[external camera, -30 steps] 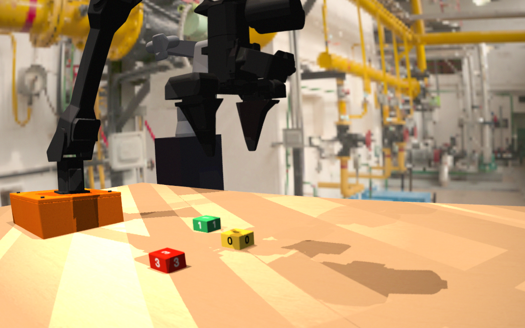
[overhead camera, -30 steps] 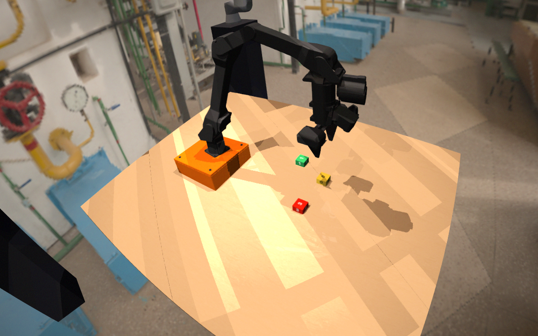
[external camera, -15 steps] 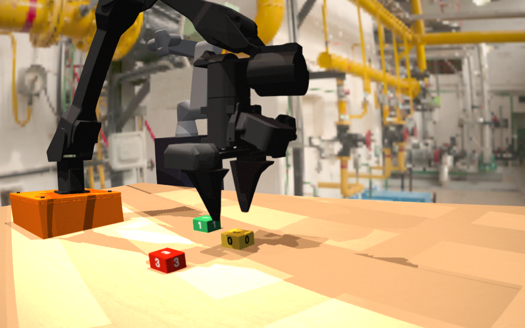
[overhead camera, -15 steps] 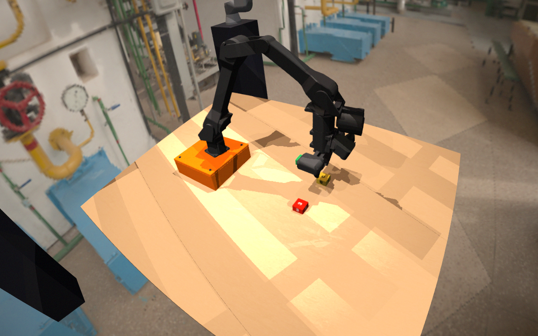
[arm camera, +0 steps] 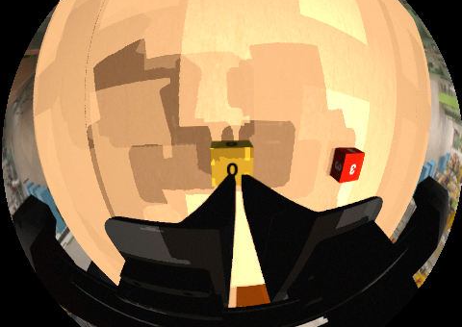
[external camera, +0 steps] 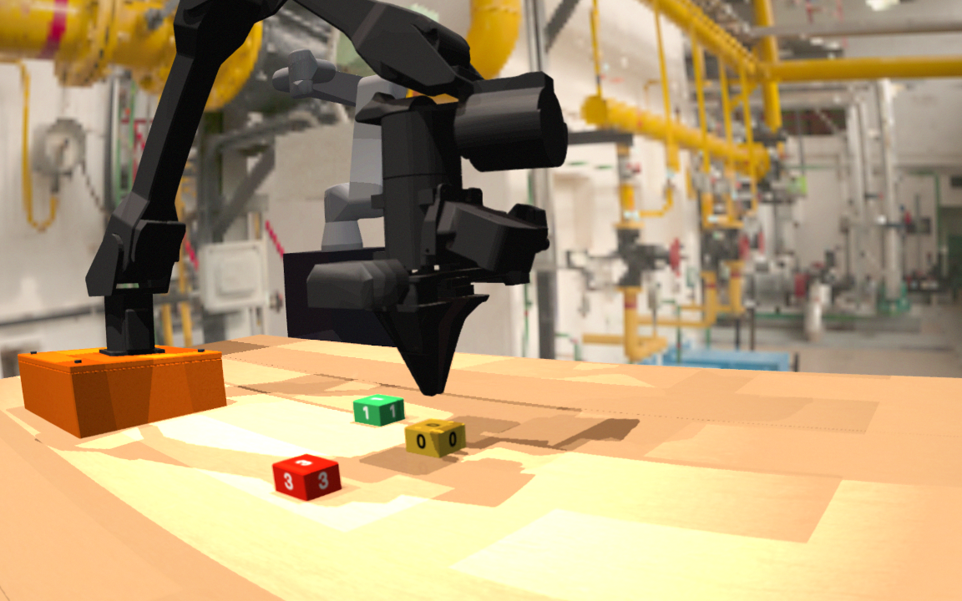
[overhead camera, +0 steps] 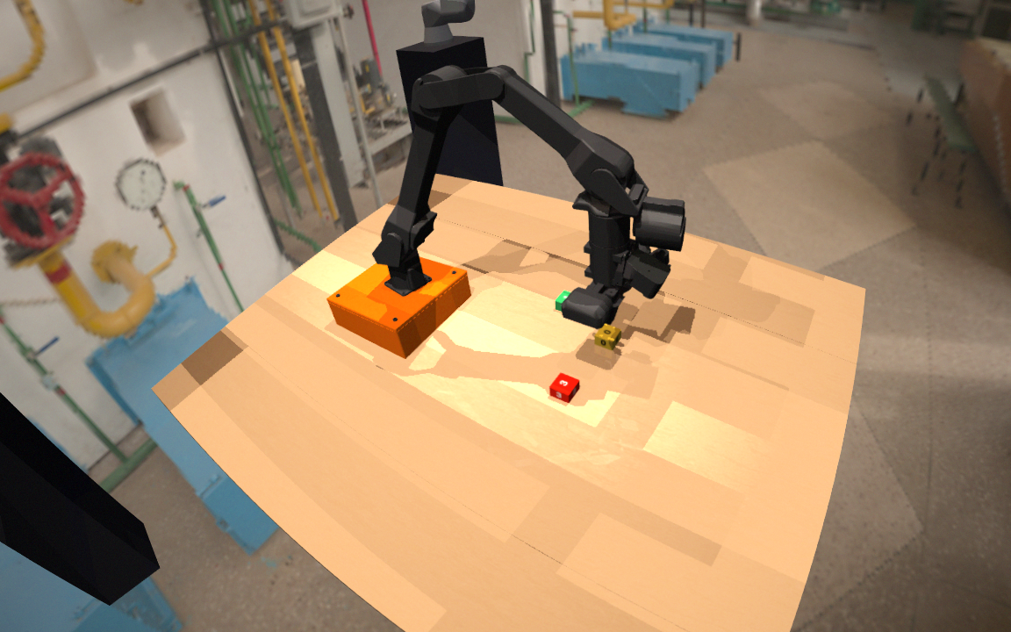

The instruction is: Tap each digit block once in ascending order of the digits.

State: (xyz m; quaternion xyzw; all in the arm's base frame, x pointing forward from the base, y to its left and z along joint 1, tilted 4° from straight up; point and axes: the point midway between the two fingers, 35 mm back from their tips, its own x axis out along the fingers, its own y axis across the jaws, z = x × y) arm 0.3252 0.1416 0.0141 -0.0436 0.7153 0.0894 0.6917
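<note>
Right now my gripper tip is 30 mm above the yellow block marked 0. Round my gripper tip: red block marked 3: 10 mm ahead, 120 mm to the right, 30 mm below; green block marked 1: 110 mm behind, 30 mm to the left, 30 mm below.
</note>
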